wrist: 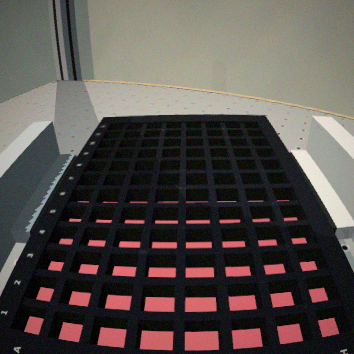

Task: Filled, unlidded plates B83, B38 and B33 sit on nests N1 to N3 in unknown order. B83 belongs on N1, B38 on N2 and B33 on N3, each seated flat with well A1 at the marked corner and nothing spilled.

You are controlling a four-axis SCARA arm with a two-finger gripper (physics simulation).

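Frame: origin at the arm's base, x back, y right, z up, level; metres.
Where they show: gripper, fingertip midpoint: [181, 138].
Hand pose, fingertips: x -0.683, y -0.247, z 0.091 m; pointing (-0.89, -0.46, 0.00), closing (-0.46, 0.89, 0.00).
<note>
Each offset is from my fingertips to the top centre of the thing. "spot": to the spot under its first point. Level surfaces: height alone.
A black well plate {dx +0.022, dy +0.011, dz -0.004 m} [182, 187] fills the middle and lower part of the wrist view. Red-pink liquid shows in the wells of its nearer rows; the farther wells look dark. The letter A stands at its near left corner, H at the near right, and row numbers run up its left edge. My gripper [181, 138] is shut on the plate, with one pale finger against each long side. The plate looks level between the fingers. No plate name can be read, and no nest can be made out.
A light grey perforated deck {dz -0.079 m} [200, 104] lies beyond the plate, with a thin yellowish edge line at the back. A pale wall [215, 40] stands behind it. A grey upright post with dark stripes {spot: dx -0.348, dy -0.439, dz +0.004 m} [72, 40] stands at the back left.
</note>
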